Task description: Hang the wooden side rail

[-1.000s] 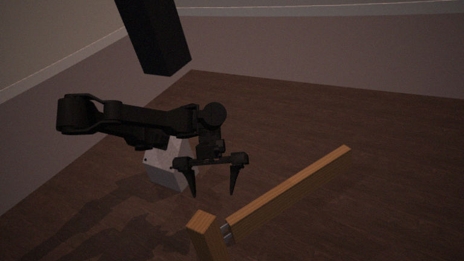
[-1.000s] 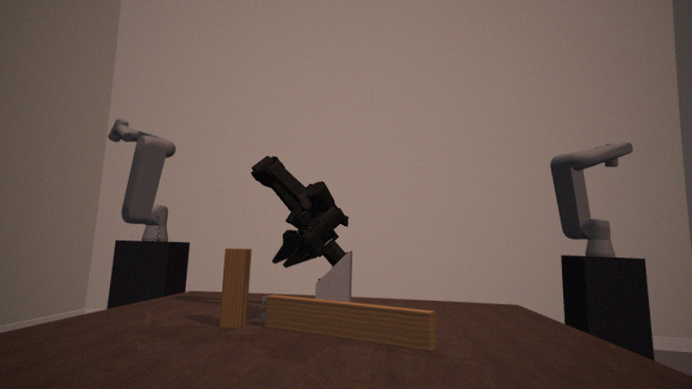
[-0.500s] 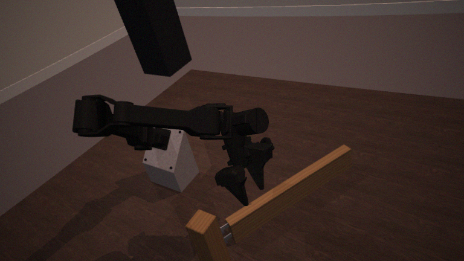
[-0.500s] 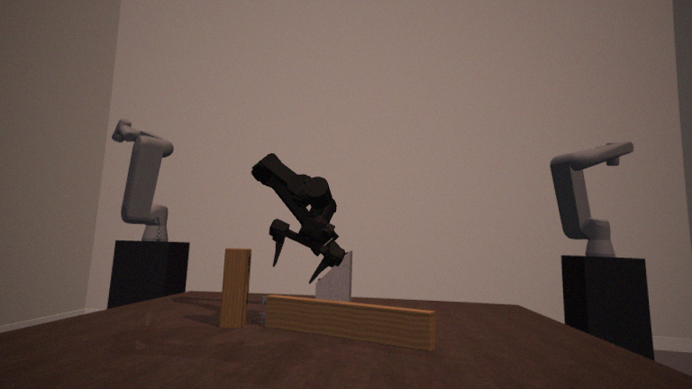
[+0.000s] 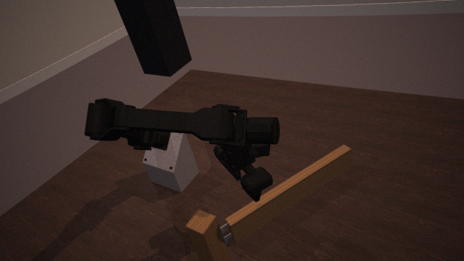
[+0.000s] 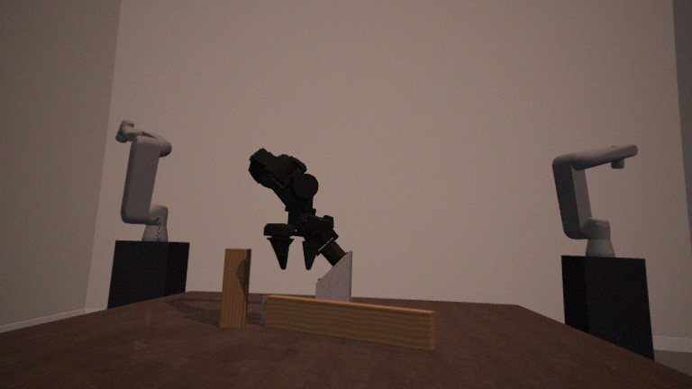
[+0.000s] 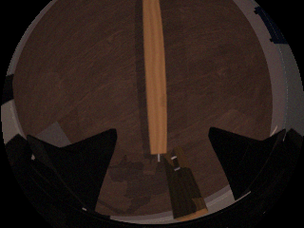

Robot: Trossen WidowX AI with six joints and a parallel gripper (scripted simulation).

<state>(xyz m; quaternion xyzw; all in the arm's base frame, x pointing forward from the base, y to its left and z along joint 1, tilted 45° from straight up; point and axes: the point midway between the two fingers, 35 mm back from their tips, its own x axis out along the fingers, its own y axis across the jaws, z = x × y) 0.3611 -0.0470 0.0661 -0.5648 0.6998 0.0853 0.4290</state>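
Now: gripper tip 30 mm past the headboard post, 150 mm to the left of it and 50 mm above it.
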